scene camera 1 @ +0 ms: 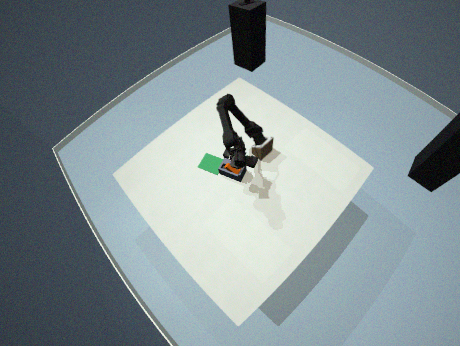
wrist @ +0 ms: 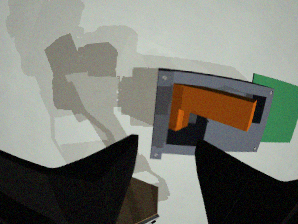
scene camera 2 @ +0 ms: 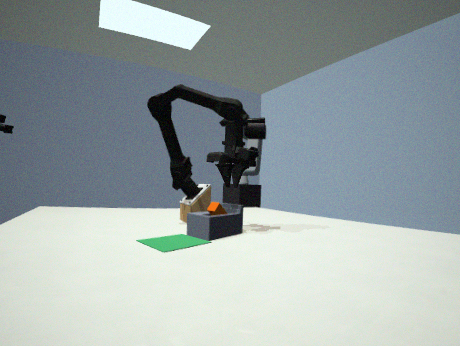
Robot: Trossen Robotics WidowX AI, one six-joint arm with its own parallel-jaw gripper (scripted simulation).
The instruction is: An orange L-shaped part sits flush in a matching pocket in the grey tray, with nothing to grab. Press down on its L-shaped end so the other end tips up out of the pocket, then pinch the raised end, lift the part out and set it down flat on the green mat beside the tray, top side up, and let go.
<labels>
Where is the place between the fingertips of my gripper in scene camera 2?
At 231,187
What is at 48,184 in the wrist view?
My gripper.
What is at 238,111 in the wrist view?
An orange L-shaped part.
</labels>
